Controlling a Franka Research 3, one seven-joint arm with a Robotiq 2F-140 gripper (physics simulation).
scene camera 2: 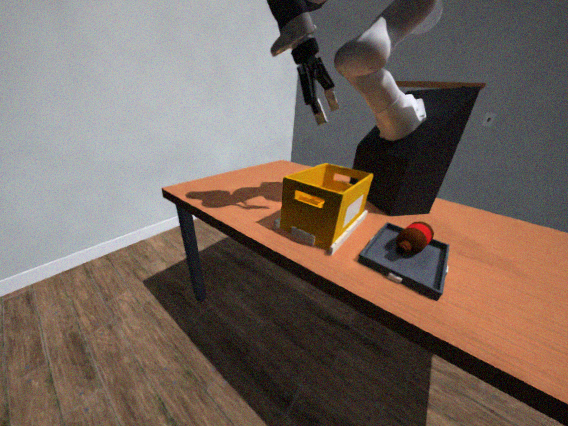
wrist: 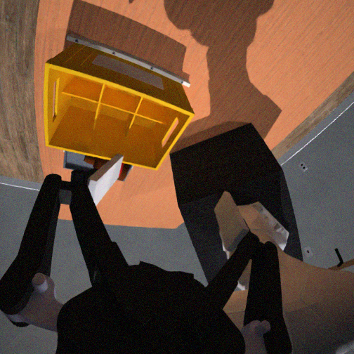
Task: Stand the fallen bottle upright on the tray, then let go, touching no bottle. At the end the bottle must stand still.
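A brown bottle with a red label lies on its side on the dark grey tray, its neck toward the table's front edge. In the wrist view, small parts of the bottle and of the tray show beyond the crate, partly hidden by the crate and a finger. My gripper is open and empty. It hangs high above the table, up and to the left of the tray in the scene view, well apart from the bottle.
A yellow crate with inner dividers stands beside the tray, with pale strips at its base. The black robot pedestal stands behind them. The wooden table has its front edge near the tray.
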